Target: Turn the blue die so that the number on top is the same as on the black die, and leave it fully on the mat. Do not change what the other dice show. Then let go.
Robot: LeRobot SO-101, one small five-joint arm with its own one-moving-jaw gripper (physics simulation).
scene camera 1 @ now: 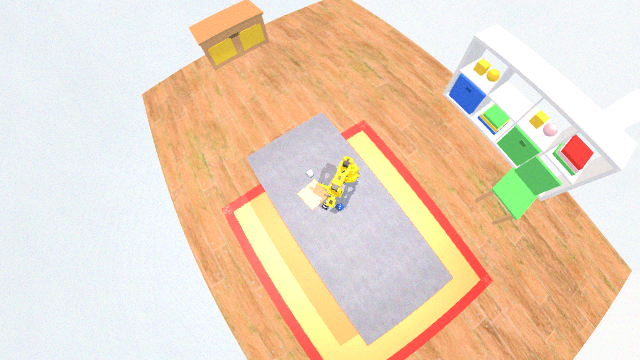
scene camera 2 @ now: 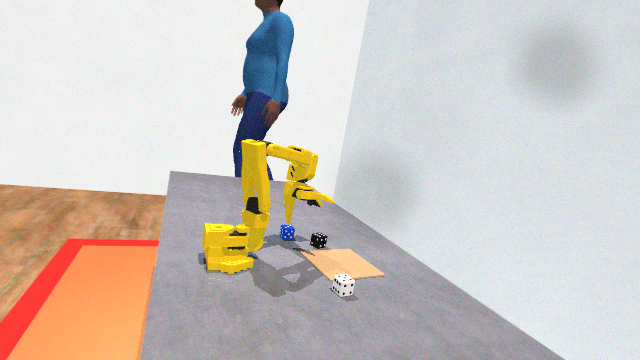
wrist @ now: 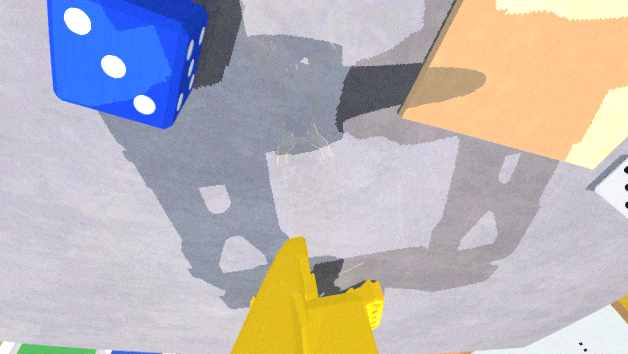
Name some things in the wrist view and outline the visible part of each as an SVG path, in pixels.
A tan mat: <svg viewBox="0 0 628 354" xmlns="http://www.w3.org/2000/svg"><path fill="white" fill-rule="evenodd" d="M399 112L400 116L405 119L594 169L628 136L628 0L457 0Z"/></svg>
A blue die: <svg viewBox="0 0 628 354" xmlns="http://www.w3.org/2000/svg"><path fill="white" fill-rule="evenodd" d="M47 0L53 89L57 97L66 102L161 129L172 126L193 87L209 17L204 6L190 0Z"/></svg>
